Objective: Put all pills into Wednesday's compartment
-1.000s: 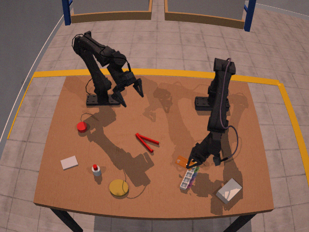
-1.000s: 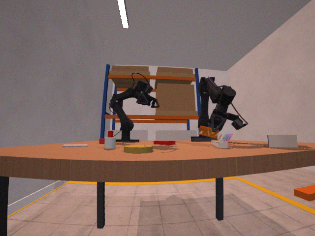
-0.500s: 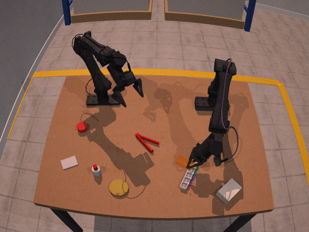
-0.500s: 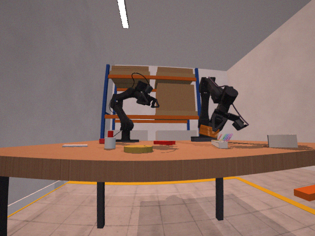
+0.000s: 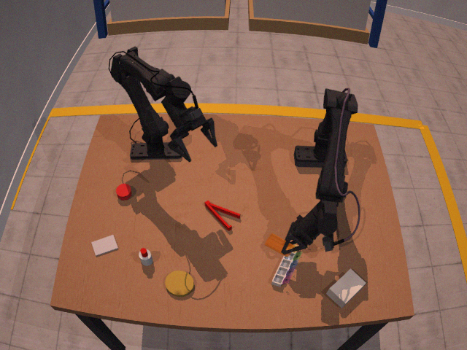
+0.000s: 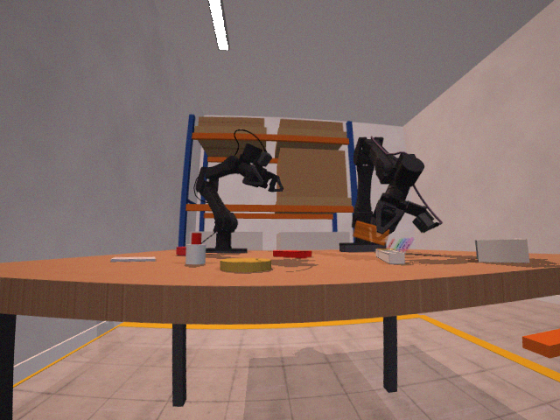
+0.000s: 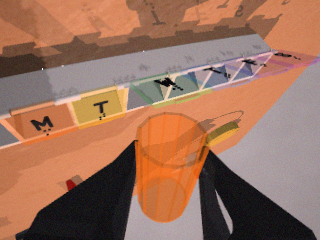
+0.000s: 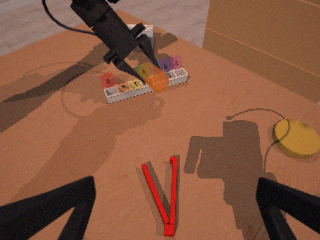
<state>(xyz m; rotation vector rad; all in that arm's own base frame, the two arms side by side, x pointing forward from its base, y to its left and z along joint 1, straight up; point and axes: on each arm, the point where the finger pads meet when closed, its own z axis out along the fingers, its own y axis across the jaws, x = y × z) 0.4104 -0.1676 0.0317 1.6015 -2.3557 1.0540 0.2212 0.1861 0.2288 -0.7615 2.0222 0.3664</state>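
My left gripper is now 10 mm past the orange vial, 30 mm to the left of it and 10 mm below it. Round my left hand: white box (130 mm ahead, 200 mm to the left, 40 mm below); then yellow disc (120 mm ahead, 310 mm to the right, 50 mm below); then red-capped bottle (40 mm ahead, 420 mm to the right, 20 mm below).
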